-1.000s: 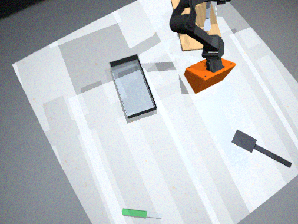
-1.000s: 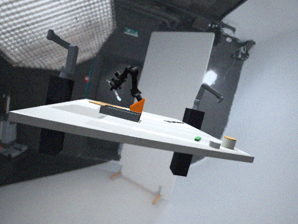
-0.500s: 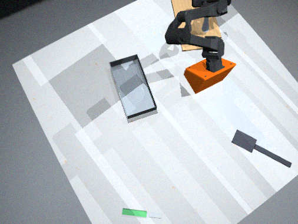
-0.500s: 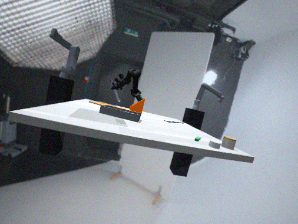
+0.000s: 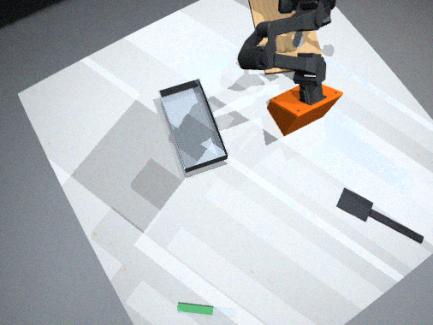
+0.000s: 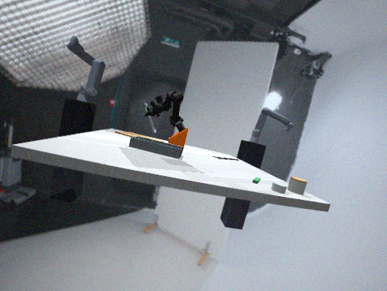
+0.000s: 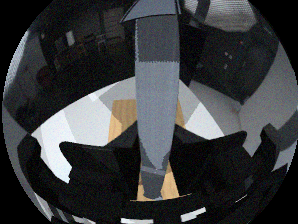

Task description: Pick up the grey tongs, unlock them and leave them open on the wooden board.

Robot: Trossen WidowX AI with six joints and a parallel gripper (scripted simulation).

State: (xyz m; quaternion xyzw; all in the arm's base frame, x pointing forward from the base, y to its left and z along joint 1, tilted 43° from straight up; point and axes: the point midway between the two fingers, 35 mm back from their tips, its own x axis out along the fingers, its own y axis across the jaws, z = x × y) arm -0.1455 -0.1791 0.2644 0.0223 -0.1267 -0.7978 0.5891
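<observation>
Right now the wooden board is 19 cm below my gripper tip. Also, from my gripper tip: dark spatula (12 cm ahead, 77 cm to the left, 20 cm below); then roasting tin (52 cm ahead, 19 cm to the left, 17 cm below); then green-handled tool (76 cm ahead, 75 cm to the left, 19 cm below).
</observation>
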